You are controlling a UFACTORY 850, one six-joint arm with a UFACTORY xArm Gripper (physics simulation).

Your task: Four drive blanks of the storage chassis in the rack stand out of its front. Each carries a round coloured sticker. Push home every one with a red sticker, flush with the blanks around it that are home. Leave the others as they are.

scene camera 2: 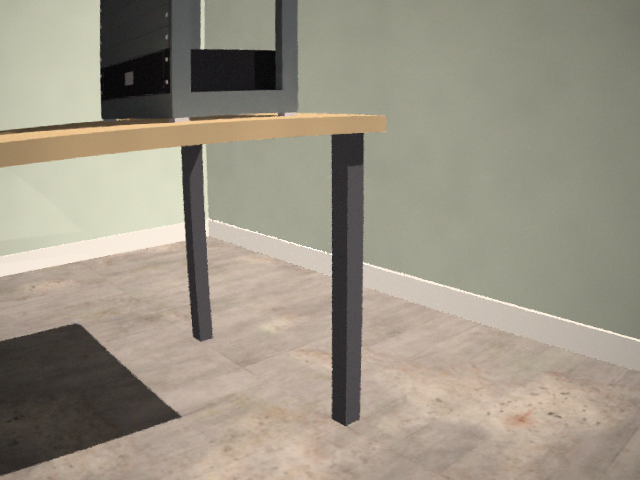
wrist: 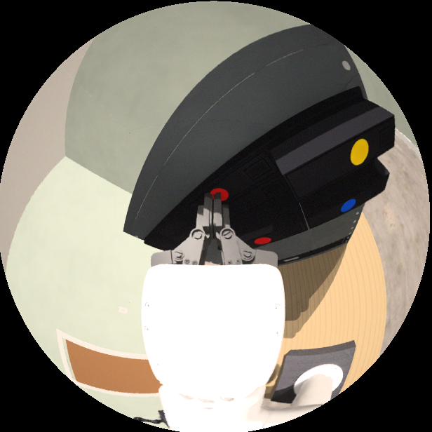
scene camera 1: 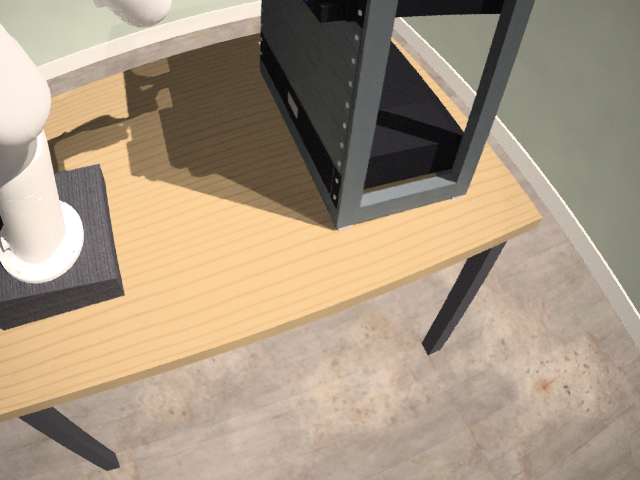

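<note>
The rack (scene camera 1: 373,103) (scene camera 2: 183,62) holds the black storage chassis. In the wrist view, my gripper (wrist: 213,201) is shut and empty, its fingertips at the upper red sticker (wrist: 222,193) and partly covering it; contact is hard to tell. That sticker's blank looks about level with the dark front around it; exact flushness is unclear. The lower red sticker (wrist: 262,240) is right of the fingers, on a blank with a narrow ledge showing above it. The yellow sticker (wrist: 359,151) and blue sticker (wrist: 348,205) are on blanks that stand well out at the right. The gripper is outside both scene views.
The rack stands on the wooden table (scene camera 1: 232,258) (scene camera 2: 361,124) (wrist: 370,290). Grey blank panels (scene camera 1: 315,67) lie below the chassis. The arm's base stands on a dark block (scene camera 1: 93,206) (wrist: 286,370). A brown wall panel (wrist: 110,367) shows at lower left in the wrist view.
</note>
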